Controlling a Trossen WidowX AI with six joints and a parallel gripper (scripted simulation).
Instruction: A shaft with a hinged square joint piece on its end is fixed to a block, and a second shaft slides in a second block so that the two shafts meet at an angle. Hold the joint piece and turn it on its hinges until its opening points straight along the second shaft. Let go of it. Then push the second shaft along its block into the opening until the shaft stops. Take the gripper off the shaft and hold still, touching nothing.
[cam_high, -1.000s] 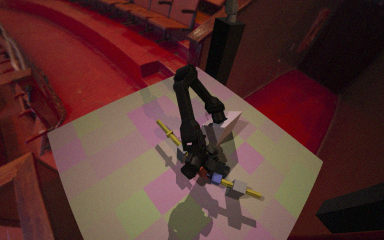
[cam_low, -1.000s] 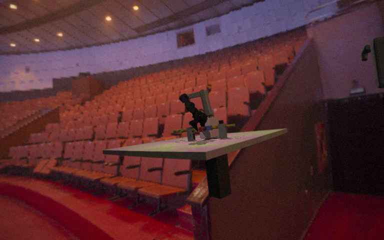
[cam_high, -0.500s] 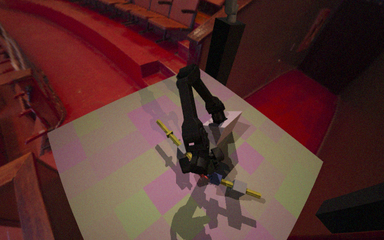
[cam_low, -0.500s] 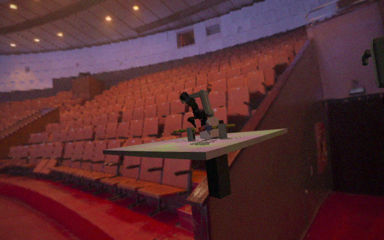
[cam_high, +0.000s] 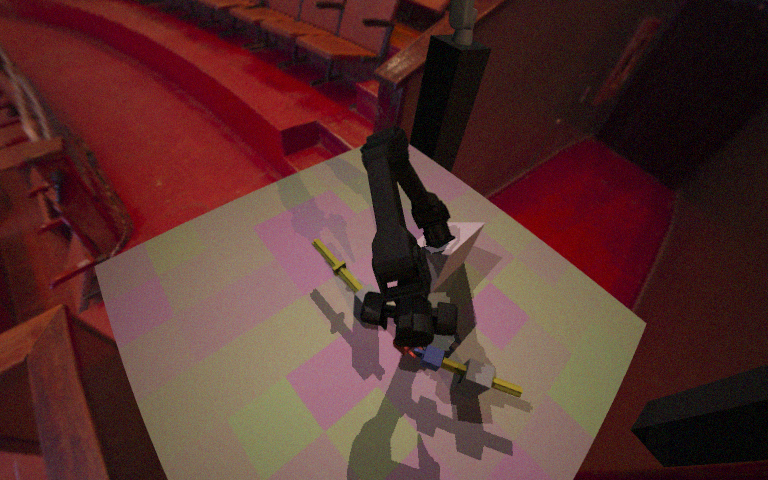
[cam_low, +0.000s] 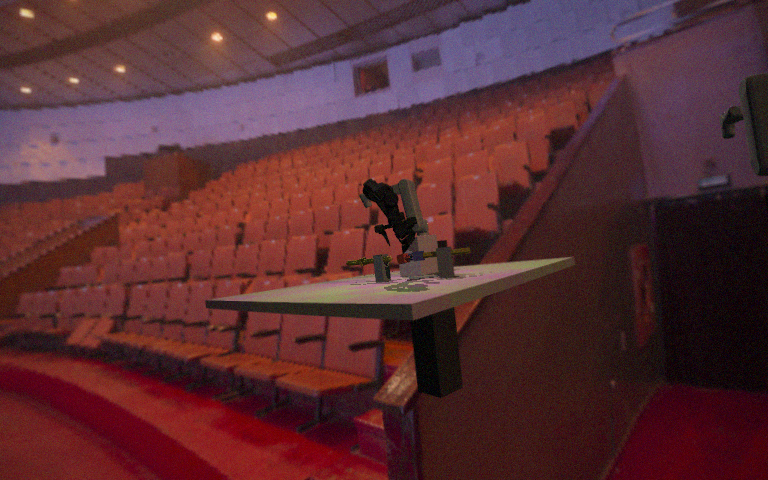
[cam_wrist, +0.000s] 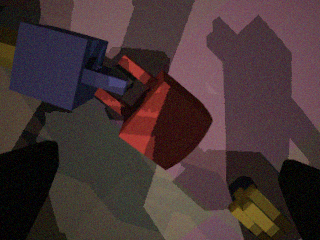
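The red square joint piece lies 7 cm below my gripper tip, 1 cm to the left of it and 1 cm behind it.
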